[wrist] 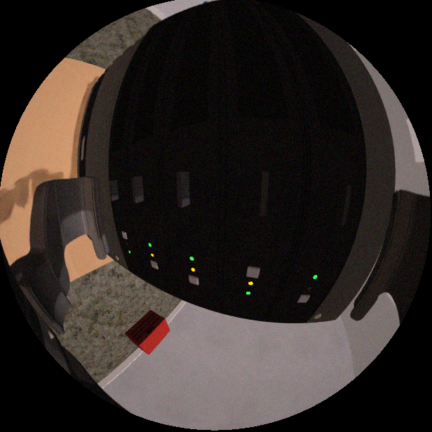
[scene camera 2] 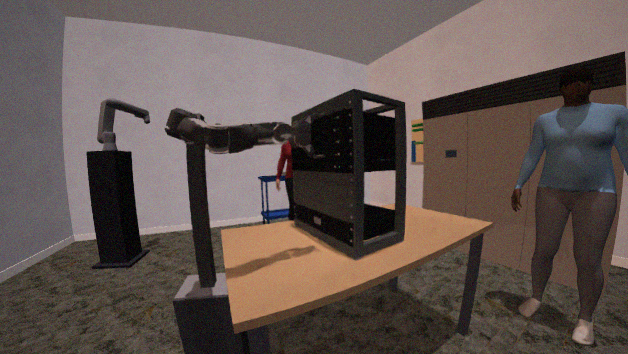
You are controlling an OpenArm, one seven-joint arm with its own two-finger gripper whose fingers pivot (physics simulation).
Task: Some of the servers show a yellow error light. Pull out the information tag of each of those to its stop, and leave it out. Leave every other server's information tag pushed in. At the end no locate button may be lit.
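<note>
The rack (scene camera 2: 357,200) (wrist: 377,150) stands on the table with several black servers, shown as upright bands in the wrist view. Yellow lights show on three servers: a left one (wrist: 152,255), a middle one (wrist: 193,269) and one right of it (wrist: 250,283). The outer left server (wrist: 129,252) and outer right server (wrist: 315,276) show green lights without yellow. Small pale squares (wrist: 193,280) (wrist: 253,272) sit by the lights; upright grey tabs (wrist: 183,189) (wrist: 264,193) sit farther up. No square looks lit. My gripper (scene camera 2: 304,136) (wrist: 202,242) is open and empty before the servers.
The table (scene camera 2: 280,290) (wrist: 45,125) carries the rack. A red box (wrist: 150,332) shows beyond the rack's edge in the wrist view. A person in blue (scene camera 2: 575,150) stands at the right. A blue cart (scene camera 2: 275,215) and a person in red (scene camera 2: 285,162) are behind.
</note>
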